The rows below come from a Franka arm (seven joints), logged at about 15 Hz.
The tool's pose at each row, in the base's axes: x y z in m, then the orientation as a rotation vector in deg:
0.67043, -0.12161, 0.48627, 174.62, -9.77, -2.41
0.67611, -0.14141, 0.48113, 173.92, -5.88, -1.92
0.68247, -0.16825, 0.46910, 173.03, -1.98, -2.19
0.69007, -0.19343, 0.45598, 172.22, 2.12, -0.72
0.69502, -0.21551, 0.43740, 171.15, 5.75, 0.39
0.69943, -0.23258, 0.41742, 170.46, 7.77, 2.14
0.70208, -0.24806, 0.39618, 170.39, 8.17, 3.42
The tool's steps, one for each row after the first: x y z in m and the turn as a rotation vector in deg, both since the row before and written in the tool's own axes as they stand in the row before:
0.00799, 0.01851, 0.00666, -0.89, 0.48, -2.50
0.00840, 0.02495, 0.01457, -1.01, -0.02, -2.55
0.00852, 0.02324, 0.01585, -0.84, 1.14, -2.64
0.00461, 0.01949, 0.02136, -1.01, 0.89, -2.37
0.00327, 0.01408, 0.02238, -0.64, 1.25, -1.27
0.00084, 0.01197, 0.02353, -0.07, 0.87, -0.20

